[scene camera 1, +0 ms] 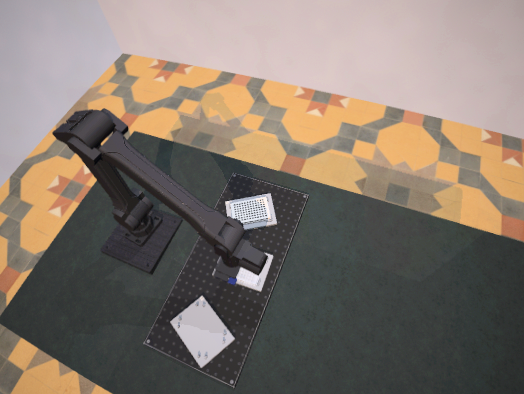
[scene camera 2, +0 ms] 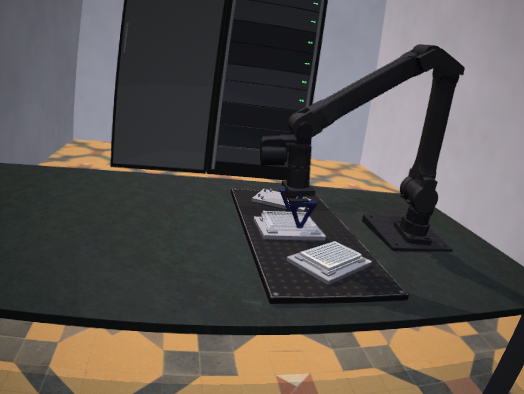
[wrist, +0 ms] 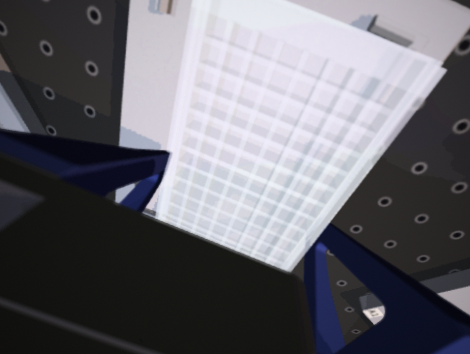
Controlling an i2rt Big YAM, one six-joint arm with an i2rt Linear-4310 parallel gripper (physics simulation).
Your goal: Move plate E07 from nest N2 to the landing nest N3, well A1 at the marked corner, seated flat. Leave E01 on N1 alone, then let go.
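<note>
Plate E07 [scene camera 1: 248,276] [scene camera 2: 275,218] [wrist: 280,120] is a clear white well plate on the middle nest N2 [scene camera 1: 267,272] [scene camera 2: 280,235] [wrist: 145,90]. My gripper [scene camera 2: 295,217] [wrist: 243,195] points down over it, with its blue fingers against the plate's two long sides, shut on the plate. The plate's near end is hidden behind the gripper body in the wrist view. The landing nest N3 [scene camera 1: 202,330] [scene camera 2: 265,199] is a bare white base with small posts, set at an angle. Plate E01 [scene camera 1: 250,210] [scene camera 2: 331,254] sits on nest N1 [scene camera 1: 273,215] [scene camera 2: 302,265].
All three nests stand on a black perforated board [scene camera 1: 287,220] [scene camera 2: 295,292] on the dark green table. The arm's base plate [scene camera 1: 115,250] [scene camera 2: 385,240] is beside the board. A small A1 label [wrist: 374,313] shows through the right finger. A dark cabinet [scene camera 2: 170,85] stands behind the table.
</note>
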